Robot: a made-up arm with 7 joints.
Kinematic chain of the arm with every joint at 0, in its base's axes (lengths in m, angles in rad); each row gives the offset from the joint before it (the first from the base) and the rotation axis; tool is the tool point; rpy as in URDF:
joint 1: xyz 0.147 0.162 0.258 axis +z
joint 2: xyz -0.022 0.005 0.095 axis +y
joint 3: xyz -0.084 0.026 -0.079 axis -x
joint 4: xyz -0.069 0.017 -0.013 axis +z
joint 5: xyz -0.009 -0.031 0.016 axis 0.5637 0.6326 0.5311
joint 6: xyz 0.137 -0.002 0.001 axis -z
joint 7: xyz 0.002 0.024 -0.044 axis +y
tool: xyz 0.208 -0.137 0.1 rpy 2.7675 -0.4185 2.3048
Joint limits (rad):
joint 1: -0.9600..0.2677
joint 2: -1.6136..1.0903
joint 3: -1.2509..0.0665
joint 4: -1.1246..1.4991
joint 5: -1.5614..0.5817
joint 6: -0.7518..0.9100
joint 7: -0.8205..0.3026
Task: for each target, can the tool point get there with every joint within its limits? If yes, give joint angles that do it. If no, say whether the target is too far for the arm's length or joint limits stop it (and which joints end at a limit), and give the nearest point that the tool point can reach.
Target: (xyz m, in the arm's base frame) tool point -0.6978 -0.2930 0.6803
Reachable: no: too far | nearest point -0.2775 -0.0666 0.5084 | short by 0.507 m
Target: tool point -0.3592 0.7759 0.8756
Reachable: no: too far | nearest point -0.1462 0.5176 0.5686 | short by 0.454 m
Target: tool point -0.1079 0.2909 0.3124
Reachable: yes | joints -0.4059 -1.3887 -0.1545 0.4807 -1.1983 -0.5899 -0.6313
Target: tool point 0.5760 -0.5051 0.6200
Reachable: no: too far | nearest point 0.3560 -0.1547 0.3914 | short by 0.473 m
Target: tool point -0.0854 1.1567 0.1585
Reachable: no: too far | nearest point 0.0296 0.6647 0.2577 | short by 0.515 m
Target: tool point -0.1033 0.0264 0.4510
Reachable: yes | joints 0.0205 -1.1888 -0.8105 1.1945 -1.3715 -0.4808 0.1785
